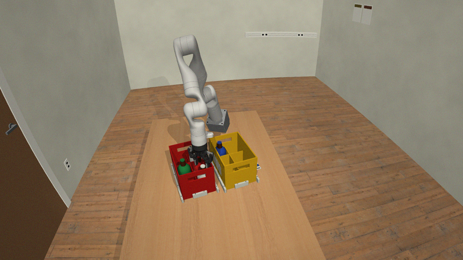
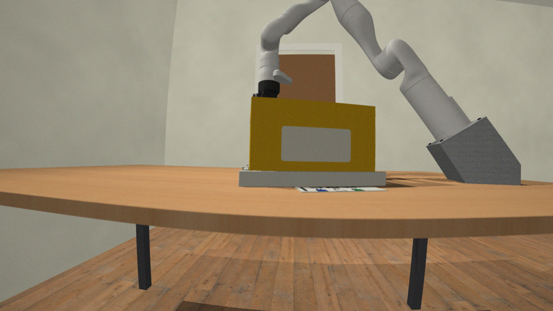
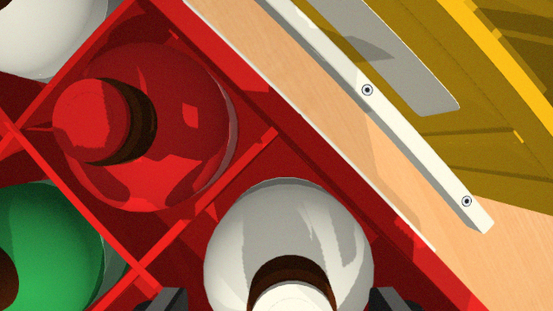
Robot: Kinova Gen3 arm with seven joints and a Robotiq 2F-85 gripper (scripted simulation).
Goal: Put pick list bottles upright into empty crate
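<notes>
The red bottle is 90 mm below my hand, 90 mm behind it and 10 mm to the right of it. Round my hand: yellow crate 180 mm to the left, 100 mm behind, 90 mm below; then red crate 90 mm below, 80 mm behind, 60 mm to the right; then green bottle 100 mm to the right, 90 mm below, 70 mm behind.
</notes>
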